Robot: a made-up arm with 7 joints.
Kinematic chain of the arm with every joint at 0, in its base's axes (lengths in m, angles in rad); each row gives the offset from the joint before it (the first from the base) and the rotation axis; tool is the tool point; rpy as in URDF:
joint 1: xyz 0 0 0.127 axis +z
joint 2: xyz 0 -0.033 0.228 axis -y
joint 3: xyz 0 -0.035 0.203 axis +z
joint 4: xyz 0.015 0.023 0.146 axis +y
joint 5: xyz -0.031 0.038 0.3 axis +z
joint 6: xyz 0 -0.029 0.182 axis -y
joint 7: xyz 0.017 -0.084 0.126 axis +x
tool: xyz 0 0 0 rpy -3.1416 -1.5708 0
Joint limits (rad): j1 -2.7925..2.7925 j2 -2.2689..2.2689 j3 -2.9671..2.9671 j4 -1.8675..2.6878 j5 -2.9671..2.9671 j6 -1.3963..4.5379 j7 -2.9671..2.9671
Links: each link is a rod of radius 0.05 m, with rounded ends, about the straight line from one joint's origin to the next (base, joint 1, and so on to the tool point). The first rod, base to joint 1, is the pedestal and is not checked.
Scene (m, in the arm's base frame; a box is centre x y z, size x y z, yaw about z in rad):
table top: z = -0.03
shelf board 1: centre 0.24 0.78 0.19 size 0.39 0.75 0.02 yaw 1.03
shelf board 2: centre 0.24 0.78 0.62 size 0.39 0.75 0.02 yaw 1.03
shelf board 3: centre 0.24 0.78 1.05 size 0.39 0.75 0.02 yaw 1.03
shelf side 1: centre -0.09 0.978 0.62 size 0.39 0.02 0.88 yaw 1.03
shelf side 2: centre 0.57 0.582 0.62 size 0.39 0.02 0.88 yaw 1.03
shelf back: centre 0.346 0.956 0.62 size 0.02 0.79 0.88 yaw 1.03
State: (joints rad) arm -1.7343 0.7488 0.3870 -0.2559 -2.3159 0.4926 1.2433
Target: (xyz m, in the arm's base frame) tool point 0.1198 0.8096 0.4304
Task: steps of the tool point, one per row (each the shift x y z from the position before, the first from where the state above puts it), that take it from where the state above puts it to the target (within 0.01 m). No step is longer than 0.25 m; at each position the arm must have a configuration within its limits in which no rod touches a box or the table.
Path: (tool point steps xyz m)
1: -0.0826 -0.0535 0.0341
2: -0.0562 -0.0712 0.0110
3: -0.0290 -0.0803 -0.0118
4: -0.0048 -0.0824 -0.0333
5: -0.0176 0.0378 -0.2091
6: -0.0068 -0.0375 -0.2002
7: 0.0265 0.1127 0.0205
8: 0.0584 0.1021 -0.0003
9: 0.0920 0.0798 -0.0203

